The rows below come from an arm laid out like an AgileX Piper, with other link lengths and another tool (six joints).
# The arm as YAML. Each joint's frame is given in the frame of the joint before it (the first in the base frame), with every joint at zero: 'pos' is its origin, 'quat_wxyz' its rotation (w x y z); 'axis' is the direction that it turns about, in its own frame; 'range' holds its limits. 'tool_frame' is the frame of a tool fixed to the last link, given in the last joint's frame.
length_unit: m
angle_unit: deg
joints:
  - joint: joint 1
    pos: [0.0, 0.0, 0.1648]
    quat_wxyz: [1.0, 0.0, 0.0, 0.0]
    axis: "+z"
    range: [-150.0, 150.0]
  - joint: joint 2
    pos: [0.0, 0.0, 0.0]
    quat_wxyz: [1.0, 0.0, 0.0, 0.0]
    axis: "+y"
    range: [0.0, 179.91]
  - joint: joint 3
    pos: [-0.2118, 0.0, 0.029]
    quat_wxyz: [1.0, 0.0, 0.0, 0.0]
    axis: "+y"
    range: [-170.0, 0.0]
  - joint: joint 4
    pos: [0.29, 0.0, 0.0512]
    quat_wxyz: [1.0, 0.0, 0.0, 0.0]
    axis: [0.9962, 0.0, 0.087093]
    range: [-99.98, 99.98]
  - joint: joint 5
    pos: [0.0, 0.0, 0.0]
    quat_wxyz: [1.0, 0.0, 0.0, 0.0]
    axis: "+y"
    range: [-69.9, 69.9]
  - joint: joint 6
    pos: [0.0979, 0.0, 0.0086]
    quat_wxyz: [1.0, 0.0, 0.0, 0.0]
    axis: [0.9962, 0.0, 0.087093]
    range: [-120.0, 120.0]
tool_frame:
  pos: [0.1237, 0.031, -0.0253]
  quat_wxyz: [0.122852, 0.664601, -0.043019, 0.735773]
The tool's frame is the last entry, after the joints.
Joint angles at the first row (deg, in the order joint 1, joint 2, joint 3, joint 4, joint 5, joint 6):
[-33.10, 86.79, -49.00, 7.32, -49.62, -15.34]
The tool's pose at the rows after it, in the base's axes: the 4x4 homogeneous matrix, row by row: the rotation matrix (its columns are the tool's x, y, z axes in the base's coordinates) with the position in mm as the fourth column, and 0 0 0 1 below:
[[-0.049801 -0.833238 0.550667 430.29], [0.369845 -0.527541 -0.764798 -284.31], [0.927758 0.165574 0.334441 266.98], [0 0 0 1]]
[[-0.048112 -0.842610 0.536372 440.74], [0.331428 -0.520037 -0.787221 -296.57], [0.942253 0.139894 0.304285 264.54], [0 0 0 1]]
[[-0.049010 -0.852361 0.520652 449.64], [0.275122 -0.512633 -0.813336 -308.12], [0.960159 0.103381 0.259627 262.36], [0 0 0 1]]
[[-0.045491 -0.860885 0.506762 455.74], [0.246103 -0.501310 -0.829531 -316.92], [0.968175 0.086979 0.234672 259.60], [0 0 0 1]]
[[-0.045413 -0.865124 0.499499 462.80], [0.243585 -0.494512 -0.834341 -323.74], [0.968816 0.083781 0.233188 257.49], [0 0 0 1]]
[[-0.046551 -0.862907 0.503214 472.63], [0.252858 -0.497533 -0.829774 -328.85], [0.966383 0.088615 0.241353 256.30], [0 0 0 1]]
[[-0.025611 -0.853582 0.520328 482.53], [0.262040 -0.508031 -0.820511 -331.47], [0.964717 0.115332 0.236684 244.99], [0 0 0 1]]
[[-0.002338 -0.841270 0.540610 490.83], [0.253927 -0.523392 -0.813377 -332.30], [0.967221 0.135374 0.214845 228.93], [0 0 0 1]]
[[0.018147 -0.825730 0.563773 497.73], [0.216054 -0.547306 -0.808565 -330.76], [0.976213 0.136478 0.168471 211.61], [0 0 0 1]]
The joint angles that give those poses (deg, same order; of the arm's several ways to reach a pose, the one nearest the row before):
[-33.10, 90.50, -53.30, 9.56, -49.47, -15.70]
[-33.10, 94.02, -57.76, 11.95, -47.40, -15.78]
[-33.10, 96.82, -62.04, 15.13, -44.27, -15.82]
[-33.10, 99.14, -65.13, 17.51, -42.67, -16.63]
[-33.10, 101.78, -67.98, 18.31, -42.56, -17.17]
[-33.10, 104.75, -71.27, 17.78, -42.56, -17.17]
[-33.10, 107.93, -73.75, 16.29, -42.35, -17.17]
[-33.10, 110.75, -75.49, 14.91, -41.66, -16.54]
[-33.10, 112.80, -76.75, 13.81, -39.59, -14.76]

